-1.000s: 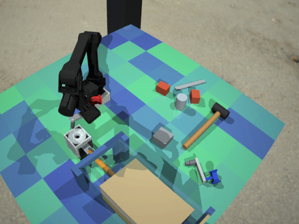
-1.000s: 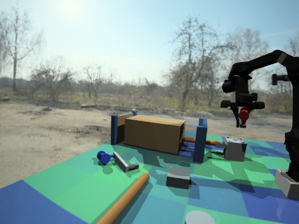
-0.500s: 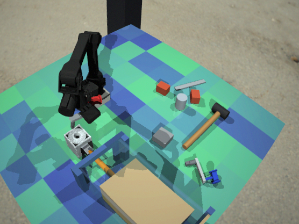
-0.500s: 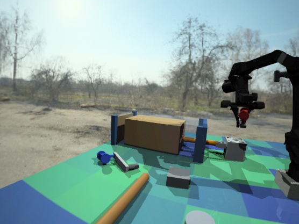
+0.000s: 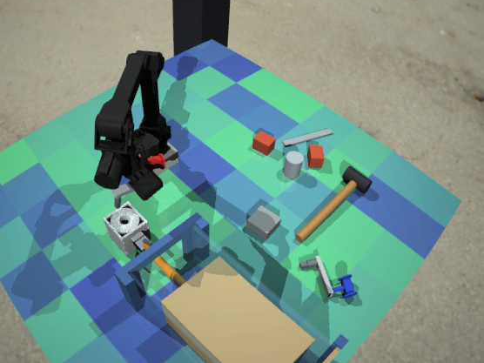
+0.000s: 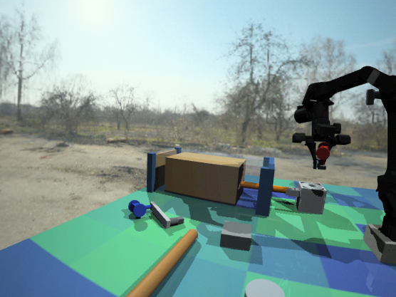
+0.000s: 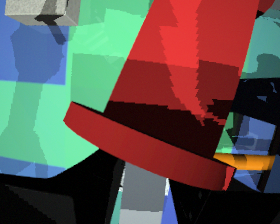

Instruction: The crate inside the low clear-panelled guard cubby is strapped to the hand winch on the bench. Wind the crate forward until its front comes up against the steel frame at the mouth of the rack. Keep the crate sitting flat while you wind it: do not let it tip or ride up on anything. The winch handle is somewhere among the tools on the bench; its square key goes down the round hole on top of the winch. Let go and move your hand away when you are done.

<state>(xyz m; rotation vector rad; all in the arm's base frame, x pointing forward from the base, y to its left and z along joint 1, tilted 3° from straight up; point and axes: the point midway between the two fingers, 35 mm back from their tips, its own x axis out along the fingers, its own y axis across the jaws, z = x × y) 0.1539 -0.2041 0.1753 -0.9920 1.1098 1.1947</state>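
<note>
The red-knobbed crank is 20 mm above my gripper tip. The rest, counted from my gripper tip: grey winch: 20 mm behind, 70 mm to the right, 150 mm below; red knob: 10 mm ahead, 40 mm to the left, 40 mm above; blue frame: 150 mm ahead, 80 mm to the right, 80 mm below.
</note>
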